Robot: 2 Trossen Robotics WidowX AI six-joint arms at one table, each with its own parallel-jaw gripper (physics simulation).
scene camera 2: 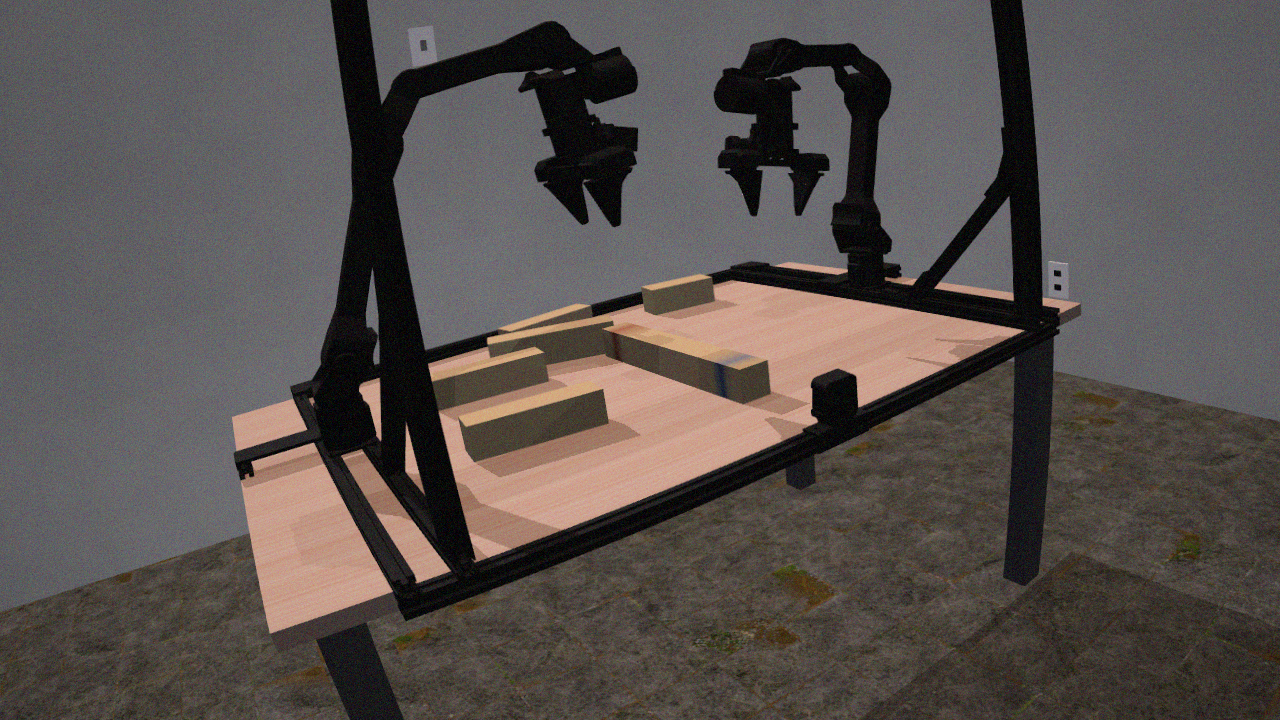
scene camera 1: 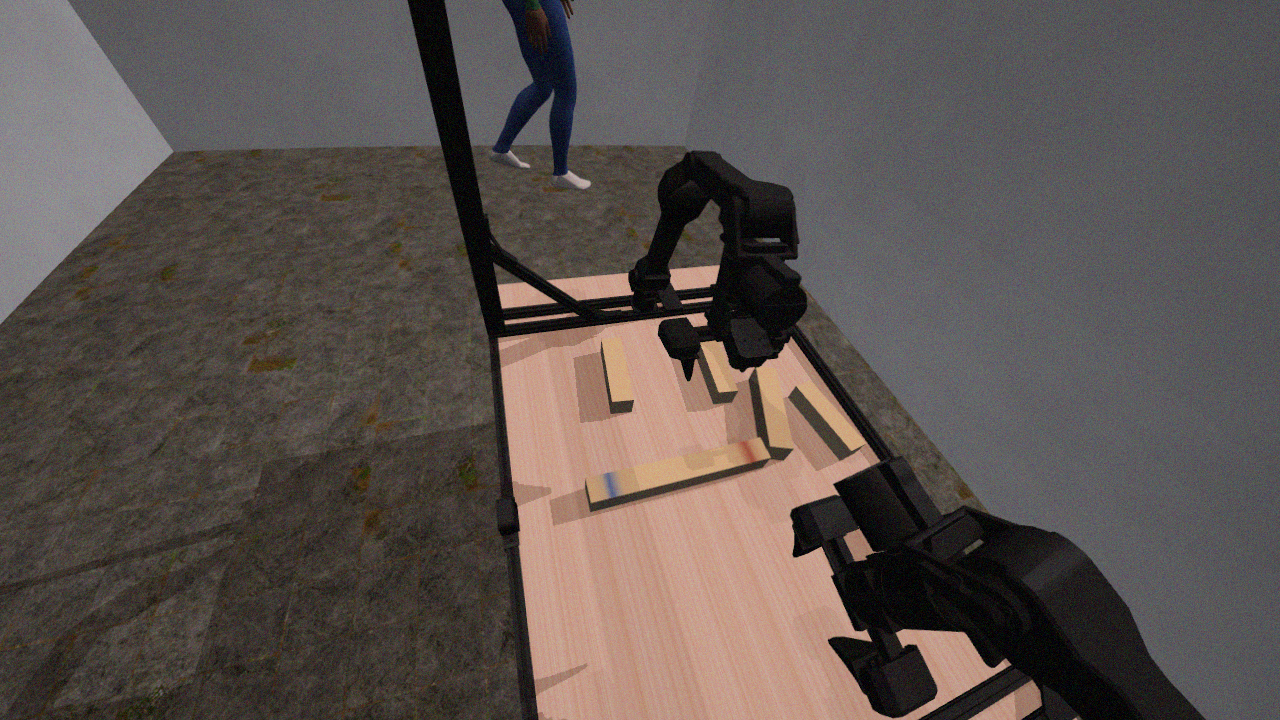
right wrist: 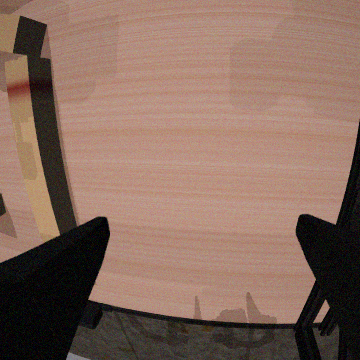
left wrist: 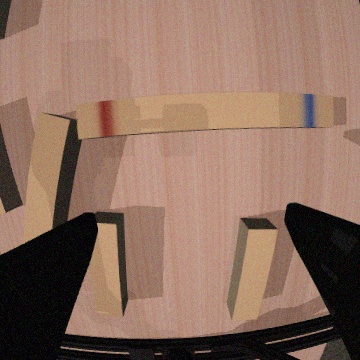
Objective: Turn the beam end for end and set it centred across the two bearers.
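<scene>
The long wooden beam lies flat on the table, with its red band at the right end and blue band at the left end in scene camera 1. Two short parallel blocks, the bearers, lie apart behind it there: one bearer at left, the other bearer partly below my left gripper. That gripper is open, empty and high above the table. My right gripper is open and empty, raised clear of the beam.
A slanted block lies close to the beam's red end. Another block lies beyond it by the table edge. A further block lies near the far edge in scene camera 2. Black frame rails border the table.
</scene>
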